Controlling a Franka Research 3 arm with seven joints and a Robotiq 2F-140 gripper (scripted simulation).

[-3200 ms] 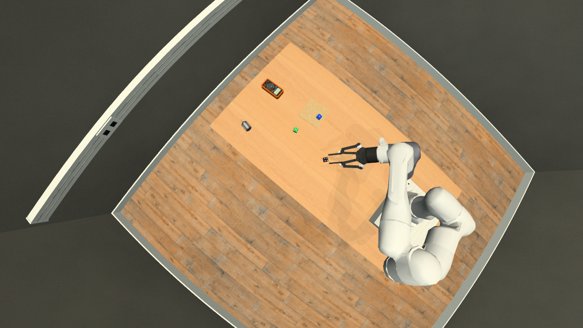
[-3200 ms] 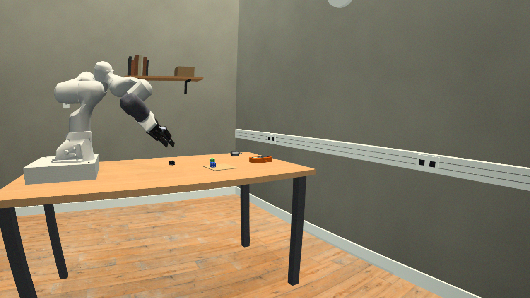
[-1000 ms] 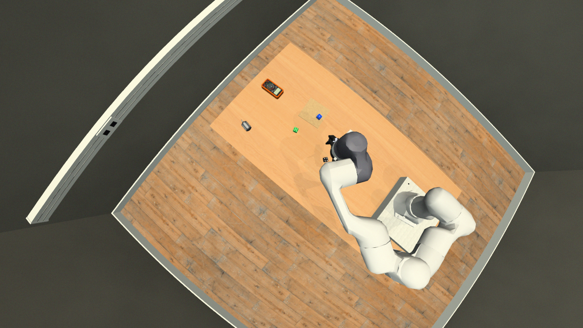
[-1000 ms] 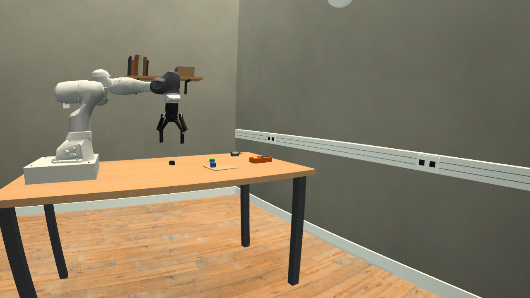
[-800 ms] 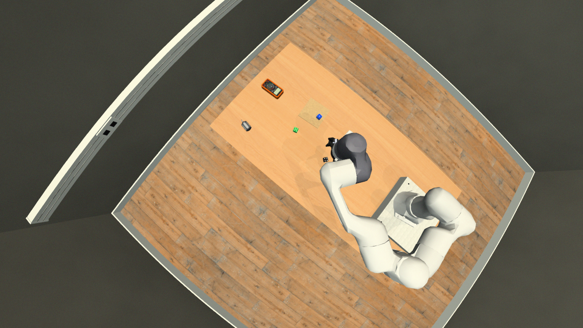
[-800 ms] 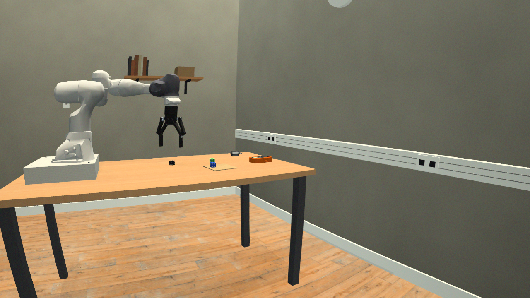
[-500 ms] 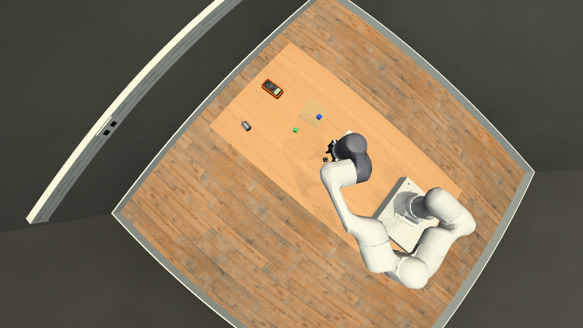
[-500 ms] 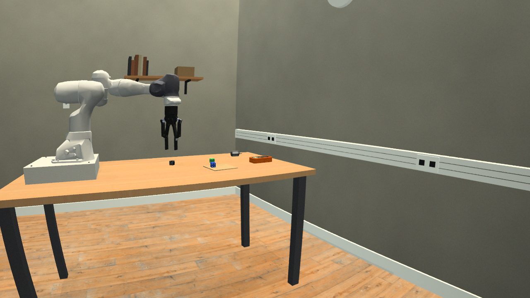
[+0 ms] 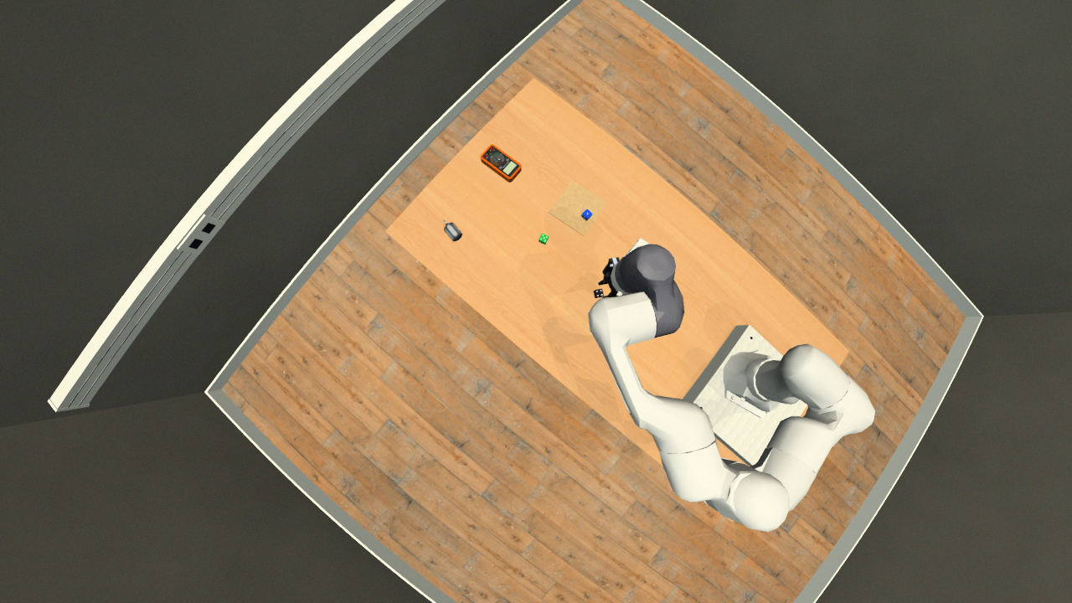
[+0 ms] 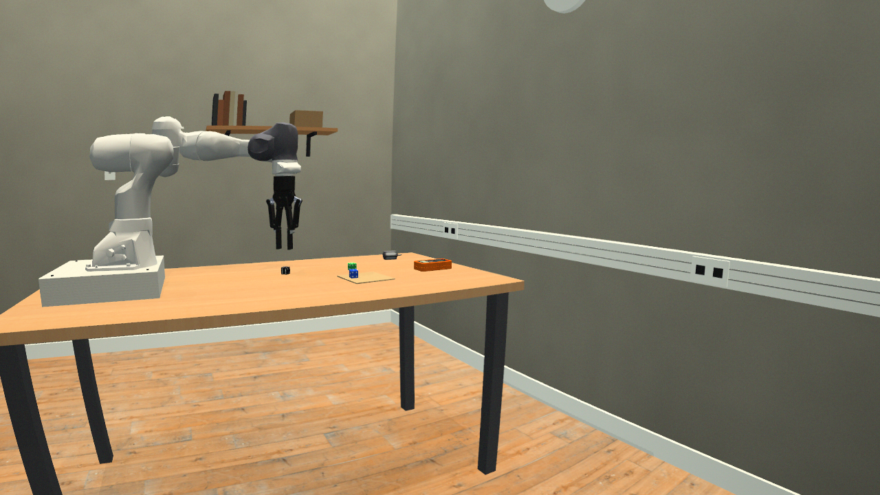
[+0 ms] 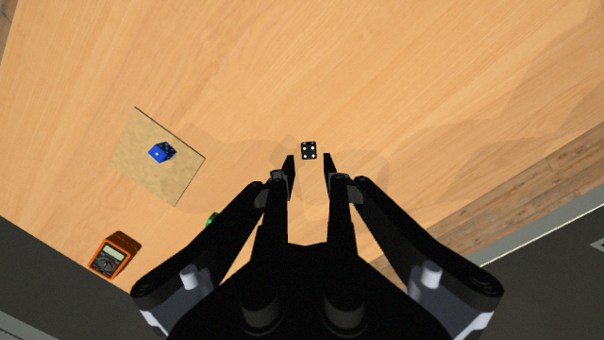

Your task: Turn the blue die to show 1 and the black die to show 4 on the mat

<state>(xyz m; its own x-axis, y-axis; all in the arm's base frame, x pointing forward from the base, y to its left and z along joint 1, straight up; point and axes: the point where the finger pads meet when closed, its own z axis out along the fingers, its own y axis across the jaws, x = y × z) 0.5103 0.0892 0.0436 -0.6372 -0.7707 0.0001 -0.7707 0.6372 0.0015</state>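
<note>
The black die is 110 mm below my hand. From my hand the other things lie so: tan mat 230 mm ahead, 180 mm to the right, 120 mm below; then blue die 190 mm ahead, 170 mm to the right, 100 mm below; then green die 240 mm ahead, 110 mm below, 20 mm to the right.
</note>
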